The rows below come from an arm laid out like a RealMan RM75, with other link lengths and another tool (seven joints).
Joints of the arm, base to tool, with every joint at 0 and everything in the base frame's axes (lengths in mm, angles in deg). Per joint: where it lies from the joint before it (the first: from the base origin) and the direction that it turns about. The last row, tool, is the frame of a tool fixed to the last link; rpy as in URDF.
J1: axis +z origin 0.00 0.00 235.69
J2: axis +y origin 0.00 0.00 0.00
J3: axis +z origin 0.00 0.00 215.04
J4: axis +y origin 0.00 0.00 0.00
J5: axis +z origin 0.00 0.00 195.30
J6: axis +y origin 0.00 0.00 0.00
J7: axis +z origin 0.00 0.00 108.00
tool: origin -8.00 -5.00 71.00 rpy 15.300 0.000 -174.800
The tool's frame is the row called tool.
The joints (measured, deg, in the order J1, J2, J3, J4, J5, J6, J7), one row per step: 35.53, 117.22, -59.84, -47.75, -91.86, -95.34, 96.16; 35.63, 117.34, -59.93, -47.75, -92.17, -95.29, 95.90; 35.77, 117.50, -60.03, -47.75, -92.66, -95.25, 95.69; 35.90, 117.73, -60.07, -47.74, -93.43, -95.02, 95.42; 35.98, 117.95, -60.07, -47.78, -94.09, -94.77, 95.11; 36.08, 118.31, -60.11, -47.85, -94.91, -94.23, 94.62; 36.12, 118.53, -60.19, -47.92, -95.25, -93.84, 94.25; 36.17, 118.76, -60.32, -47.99, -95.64, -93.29, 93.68
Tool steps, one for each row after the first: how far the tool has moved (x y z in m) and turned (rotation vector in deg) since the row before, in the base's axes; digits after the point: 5 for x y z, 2 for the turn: -0.00027, -0.00037, -0.00145, -0.02, -0.28, 0.31; -0.00021, -0.00055, -0.00202, -0.13, -0.42, 0.32; 0.00045, -0.00021, -0.00272, -0.02, -0.64, 0.21; 0.00042, -0.00003, -0.00221, 0.11, -0.54, 0.20; 0.00030, 0.00035, -0.00323, 0.32, -0.68, 0.25; -0.00014, 0.00034, -0.00177, 0.30, -0.31, 0.21; -0.00005, 0.00064, -0.00206, 0.49, -0.42, 0.32
